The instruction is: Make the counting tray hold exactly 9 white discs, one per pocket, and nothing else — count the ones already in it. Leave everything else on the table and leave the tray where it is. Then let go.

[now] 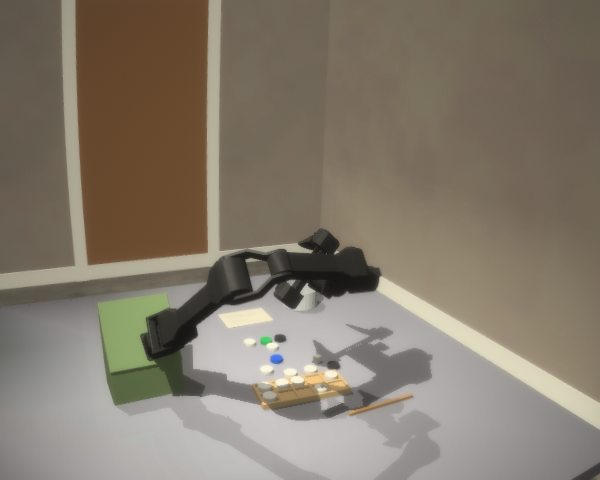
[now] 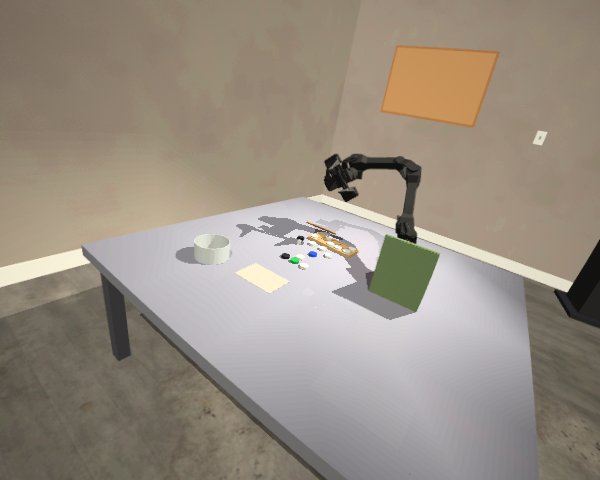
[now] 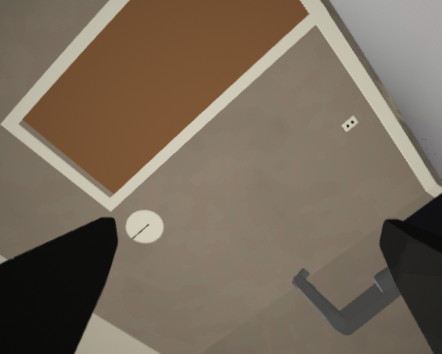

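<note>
The wooden counting tray (image 1: 300, 400) (image 2: 350, 254) lies flat on the table, partly in the arm's shadow. Several white discs sit in it, among them one disc (image 1: 269, 395) at the front left, one (image 1: 282, 383) in the back row and one (image 1: 331, 374) at the back right. A pale disc (image 1: 320, 387) lies right of the middle; its exact pocket is unclear. Behind the tray are more white discs, such as one (image 1: 266, 369), one (image 1: 290, 372) and one (image 1: 310, 368). My gripper (image 1: 306, 267) (image 2: 338, 179) (image 3: 248, 231) is open and empty, high above the table, facing the wall.
Farther back lie white discs (image 1: 249, 342) (image 1: 272, 346), a green disc (image 1: 265, 340), a blue disc (image 1: 276, 358), black discs (image 1: 279, 338) (image 1: 332, 365) and a grey block (image 1: 316, 358). A wooden stick (image 1: 381, 404), green box (image 1: 135, 335), paper (image 2: 262, 277) and white bowl (image 2: 212, 254) are also there.
</note>
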